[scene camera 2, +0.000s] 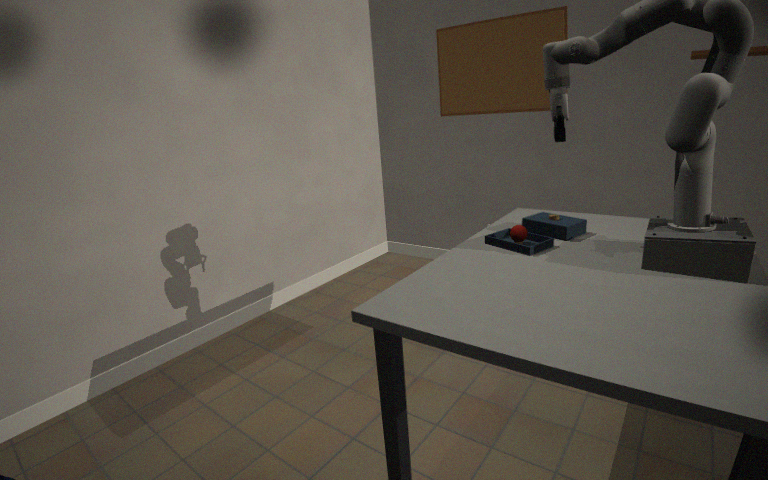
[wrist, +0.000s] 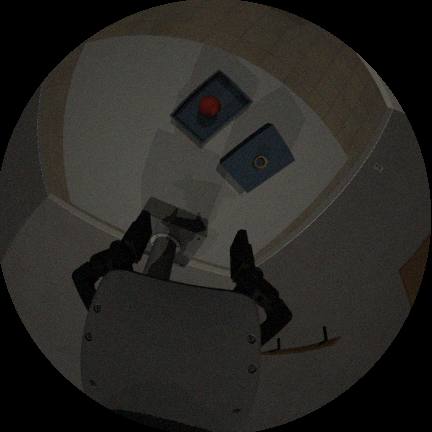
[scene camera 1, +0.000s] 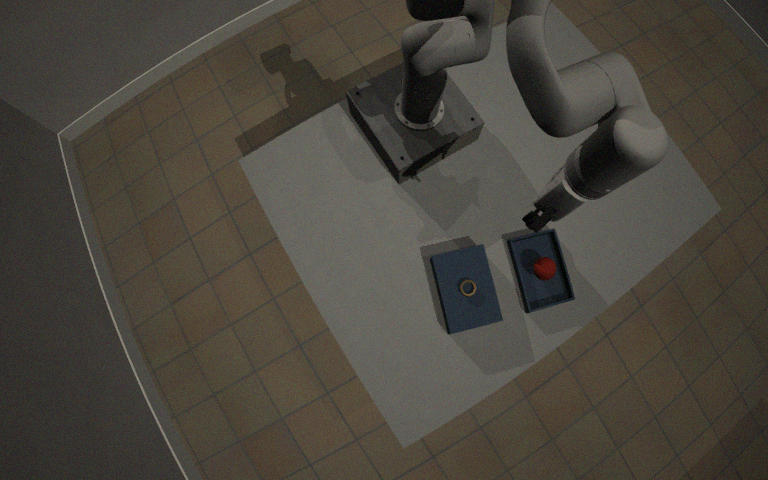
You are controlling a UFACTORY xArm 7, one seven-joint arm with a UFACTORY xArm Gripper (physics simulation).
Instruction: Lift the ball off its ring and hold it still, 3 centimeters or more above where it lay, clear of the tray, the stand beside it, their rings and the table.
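Places are measured from the arm's base along level axes (x back, y right, z up), in centimetres.
Where they show: gripper, between the fingertips: (scene camera 2: 559, 140) (wrist: 191, 230) (scene camera 1: 544, 205); arm's base, origin of its link: (scene camera 2: 691, 226) (wrist: 165, 242) (scene camera 1: 419, 109).
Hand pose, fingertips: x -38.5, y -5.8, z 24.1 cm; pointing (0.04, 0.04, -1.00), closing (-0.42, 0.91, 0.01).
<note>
Things, the pixels of their centre, and the offset from my fingertips. "*": a spot on its surface instead. Level surfaces: height alone.
- red ball, middle of its body: (scene camera 1: 544, 268) (wrist: 209, 105) (scene camera 2: 518, 233) dx -10.1, dy -7.7, dz -30.3 cm
- shallow blue tray, middle of its body: (scene camera 1: 541, 270) (wrist: 210, 105) (scene camera 2: 518, 240) dx -10.1, dy -7.7, dz -32.9 cm
- orange-yellow ring, a spot on its surface: (scene camera 1: 461, 289) (wrist: 263, 165) (scene camera 2: 556, 215) * dx -6.4, dy +14.2, dz -28.4 cm
- pale table, height of its surface: dz -34.3 cm
A red ball (scene camera 1: 544, 268) (scene camera 2: 518, 233) (wrist: 210, 106) sits inside the shallow blue tray (scene camera 1: 566, 272) (scene camera 2: 512, 247) (wrist: 237, 111). The ring under the ball is hidden. A blue block-shaped stand (scene camera 1: 465, 314) (scene camera 2: 570, 228) (wrist: 248, 177) is beside the tray, with an orange-yellow ring (scene camera 1: 461, 289) (scene camera 2: 553, 216) (wrist: 255, 161) on its top. My gripper (scene camera 1: 534, 220) (scene camera 2: 559, 140) (wrist: 191, 230) is open and empty. It hangs high above the table, well above the ball and toward the arm's base from it in scene camera 1.
The arm's grey base box (scene camera 1: 379, 130) (scene camera 2: 696, 254) (wrist: 197, 245) stands on the pale table (scene camera 1: 351, 271) (scene camera 2: 509, 305) (wrist: 105, 125). An orange-brown board (scene camera 2: 498, 62) hangs on the wall. A shelf (wrist: 305, 347) shows in the wrist view.
</note>
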